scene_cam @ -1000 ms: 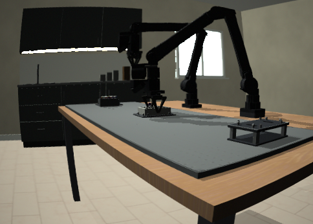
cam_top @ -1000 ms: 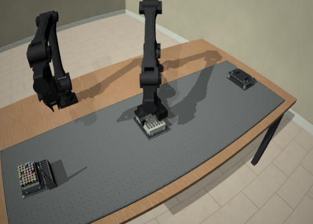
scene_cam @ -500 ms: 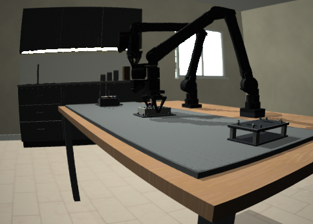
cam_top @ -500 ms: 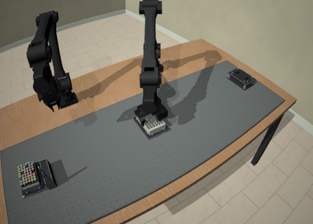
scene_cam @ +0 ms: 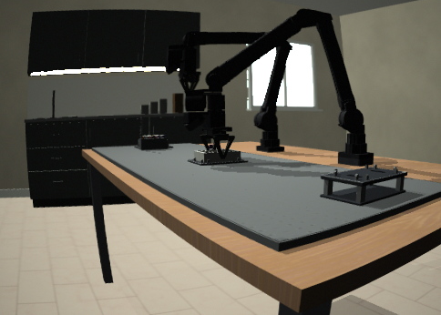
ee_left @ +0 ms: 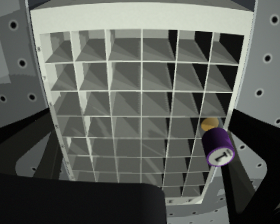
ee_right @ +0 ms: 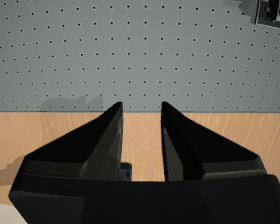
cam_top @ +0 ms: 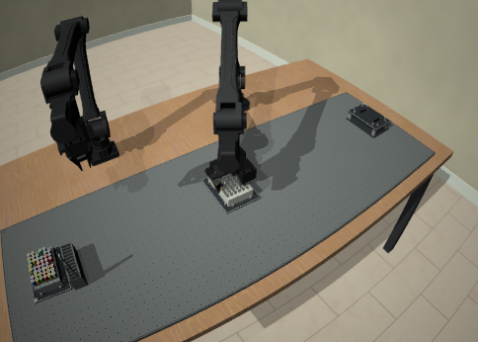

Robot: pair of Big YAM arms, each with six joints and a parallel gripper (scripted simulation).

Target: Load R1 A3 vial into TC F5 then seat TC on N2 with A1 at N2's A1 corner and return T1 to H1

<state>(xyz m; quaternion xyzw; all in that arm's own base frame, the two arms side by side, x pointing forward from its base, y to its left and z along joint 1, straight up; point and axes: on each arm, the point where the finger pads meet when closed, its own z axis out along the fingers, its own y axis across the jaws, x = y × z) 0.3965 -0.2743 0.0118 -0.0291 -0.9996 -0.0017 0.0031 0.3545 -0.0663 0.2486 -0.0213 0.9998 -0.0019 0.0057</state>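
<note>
Right now the tube carrier TC is right at my left hand. The rest, counted from my left hand: holder H1: 55 cm to the right, 6 cm ahead, 1 cm below.
</note>
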